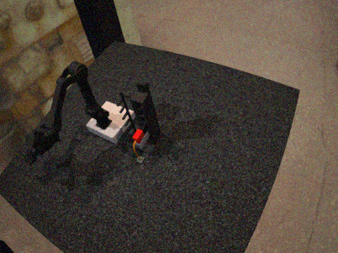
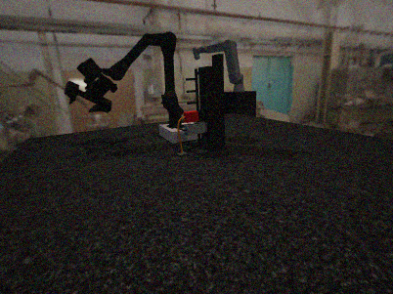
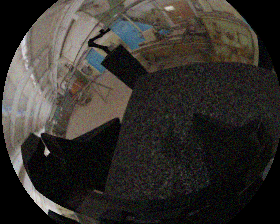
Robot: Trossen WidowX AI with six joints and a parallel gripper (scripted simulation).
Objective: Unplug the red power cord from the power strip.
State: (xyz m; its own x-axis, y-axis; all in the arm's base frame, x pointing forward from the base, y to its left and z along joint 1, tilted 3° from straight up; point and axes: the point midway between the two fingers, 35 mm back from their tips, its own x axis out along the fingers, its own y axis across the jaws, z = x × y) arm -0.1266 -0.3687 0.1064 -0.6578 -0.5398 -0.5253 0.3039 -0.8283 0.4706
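My gripper tip is now 400 mm short of the red plug, 370 mm to the right of it and 20 mm above it.
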